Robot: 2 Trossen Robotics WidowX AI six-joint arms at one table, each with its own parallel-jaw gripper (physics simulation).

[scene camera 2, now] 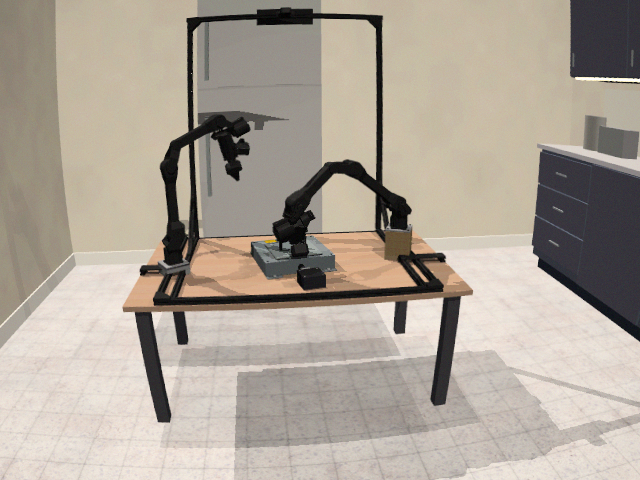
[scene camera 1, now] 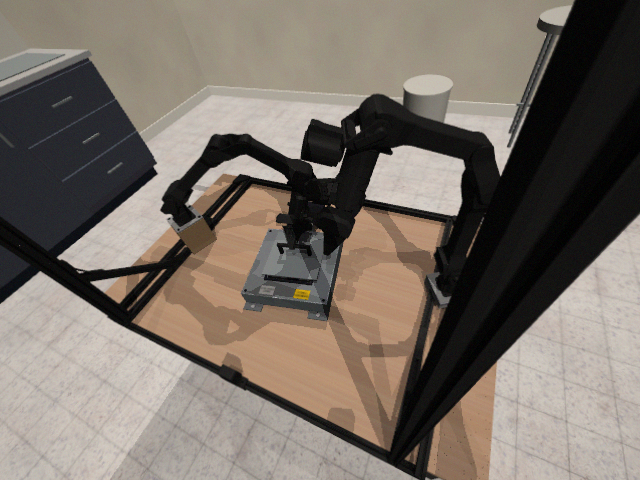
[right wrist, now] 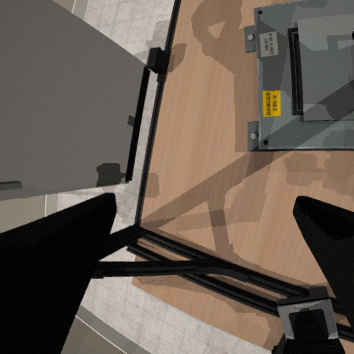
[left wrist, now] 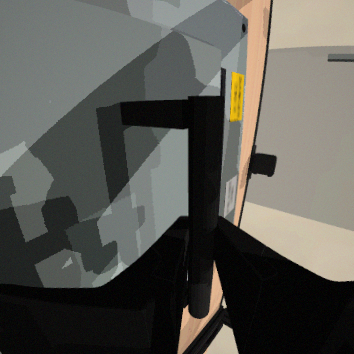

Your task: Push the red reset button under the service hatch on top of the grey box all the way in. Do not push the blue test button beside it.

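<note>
The grey box (scene camera 1: 281, 301) (scene camera 2: 279, 267) (left wrist: 232, 145) (right wrist: 272, 75) sits on the table. Its hatch lid (scene camera 1: 289, 266) (left wrist: 165, 160) (right wrist: 325, 70) covers the top, with a dark strip showing along one edge. The red reset button and blue test button do not show. My left gripper (scene camera 1: 297, 242) (left wrist: 199, 223) is shut on the black hatch handle (scene camera 1: 281, 248) (scene camera 2: 280, 244) (left wrist: 205, 165), with the bar between its fingers. My right gripper (scene camera 1: 330, 245) (scene camera 2: 236, 175) (right wrist: 206, 203) is open and empty, high above the table and away from the box.
The box has a yellow danger label (scene camera 1: 301, 294) (left wrist: 237, 97) (right wrist: 271, 103) and a white label (scene camera 1: 266, 290) (right wrist: 268, 44). Black frame rails run around the wooden table (scene camera 1: 289, 351) (scene camera 2: 361, 279). A black block (scene camera 2: 311, 277) stands by the box in scene camera 2.
</note>
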